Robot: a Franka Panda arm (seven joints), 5 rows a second.
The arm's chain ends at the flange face. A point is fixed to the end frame.
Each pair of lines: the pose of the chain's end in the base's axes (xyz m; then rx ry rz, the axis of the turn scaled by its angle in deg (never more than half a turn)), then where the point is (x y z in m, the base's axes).
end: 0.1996, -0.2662, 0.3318, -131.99, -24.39, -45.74
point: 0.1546 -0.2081 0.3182
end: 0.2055, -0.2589, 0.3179, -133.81, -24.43, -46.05
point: 0.1612 -0.2006 0.3026
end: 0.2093, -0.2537, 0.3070, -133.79, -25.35, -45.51
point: 0.1642 -0.1961 0.2915
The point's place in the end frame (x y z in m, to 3 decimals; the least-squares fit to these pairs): -0.038 -0.058 0.028
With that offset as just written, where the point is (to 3 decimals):
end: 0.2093, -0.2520, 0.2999, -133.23, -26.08, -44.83
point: 0.163 -0.195 0.285
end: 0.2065, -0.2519, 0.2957, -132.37, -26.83, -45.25
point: 0.160 -0.195 0.281
